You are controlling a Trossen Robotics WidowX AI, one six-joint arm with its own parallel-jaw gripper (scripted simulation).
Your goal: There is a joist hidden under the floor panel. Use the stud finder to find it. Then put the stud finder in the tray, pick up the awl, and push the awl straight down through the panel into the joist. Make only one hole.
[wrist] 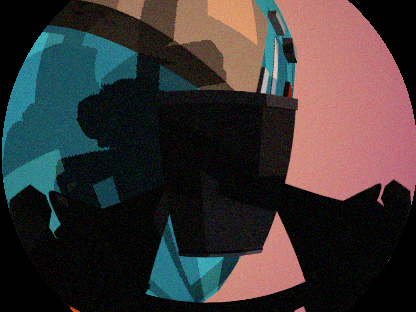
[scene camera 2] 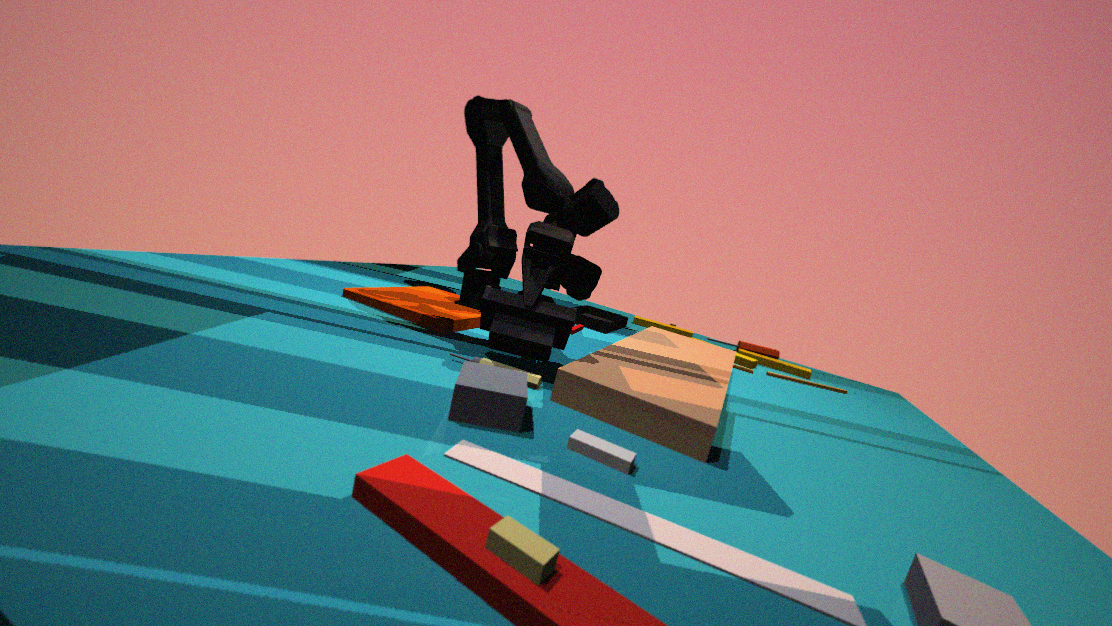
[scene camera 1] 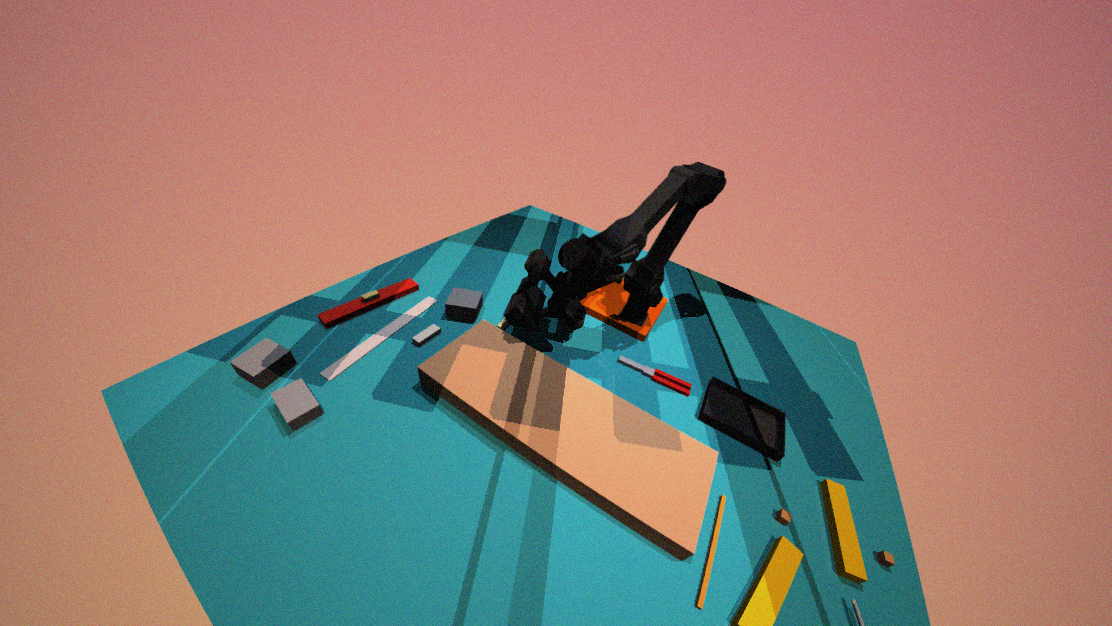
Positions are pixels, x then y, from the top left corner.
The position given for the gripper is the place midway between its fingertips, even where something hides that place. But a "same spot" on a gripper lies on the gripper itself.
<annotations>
The gripper shows in the wrist view, in scene camera 2 and in scene camera 1 (526, 303). A stud finder shows in the wrist view (225, 154), in scene camera 2 and in scene camera 1. The same spot on the gripper: (scene camera 2: 540, 264) is (wrist: 333, 253). The same spot on the stud finder: (scene camera 2: 513, 328) is (scene camera 1: 512, 299).
</annotations>
